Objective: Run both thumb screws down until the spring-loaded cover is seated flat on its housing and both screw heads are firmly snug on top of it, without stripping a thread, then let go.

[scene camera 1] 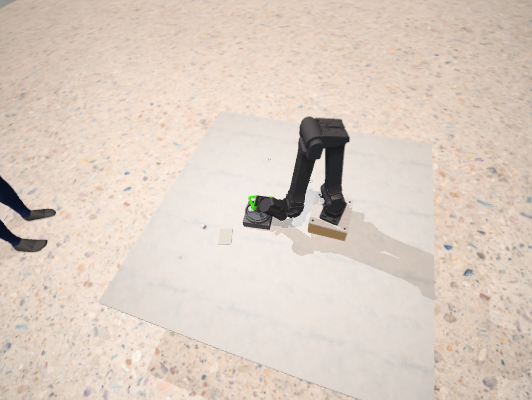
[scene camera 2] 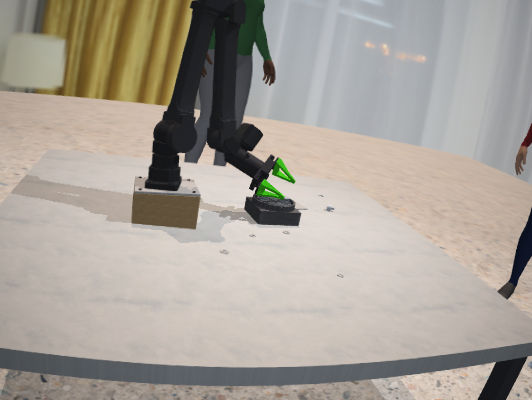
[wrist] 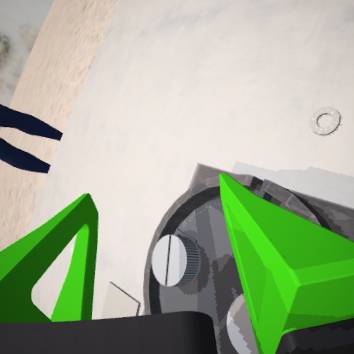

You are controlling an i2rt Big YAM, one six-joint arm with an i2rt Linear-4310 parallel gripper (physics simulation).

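Frame: origin at the arm's base, x ahead, y left, z up, level; millimetres.
Seen in the pictures: gripper, between the fingertips: (scene camera 1: 254,198) (scene camera 2: 289,190) (wrist: 155,193); arm's base, origin of its link: (scene camera 1: 332,211) (scene camera 2: 163,184).
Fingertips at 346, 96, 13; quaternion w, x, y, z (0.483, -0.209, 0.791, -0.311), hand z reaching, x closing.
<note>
Pixels of each thing's top centre, then the offset from my fingertips to it, as dx, dy, dz. "spot": a spot on its surface instead.
- dark square housing, centre of its top: (wrist: 216,287) (scene camera 2: 274,199) (scene camera 1: 258,210) -34, +29, -41
- dark disc-shaped cover, a spot on its surface: (wrist: 200,225) spot: +2, +14, -46
- slotted silver thumb screw, centre of its top: (wrist: 167,259) -3, +38, -32
- second thumb screw, centre of its top: (wrist: 255,326) -64, +19, -30
- thin pale plate, centre of its top: (wrist: 114,326) (scene camera 1: 225,236) +55, +191, -94
- small metal piece, centre of its top: (scene camera 2: 331,205) (scene camera 1: 202,224) +182, +194, -77
The dark square housing (scene camera 1: 256,224) (scene camera 2: 278,216) (wrist: 201,173) has a raised round rim. Inside the rim is the dark disc-shaped cover (wrist: 200,225). In the wrist view one slotted silver thumb screw (wrist: 169,260) with a knurled side stands on the cover, its head above the surface. The second thumb screw (wrist: 237,324) is partly hidden behind the right green finger. My gripper (scene camera 1: 253,202) (scene camera 2: 289,190) (wrist: 155,193) is open and empty, tilted over the housing. The first screw lies between the two fingers' lines of view, nearer the right finger. Whether the cover is flat cannot be told.
A wooden base block (scene camera 1: 327,230) (scene camera 2: 165,210) carries the arm. A thin pale plate (scene camera 1: 225,237) (wrist: 117,302) and a small metal piece (scene camera 1: 203,226) (scene camera 2: 330,208) lie beyond the housing. Several small washers lie on the table, one at the right of the wrist view.
</note>
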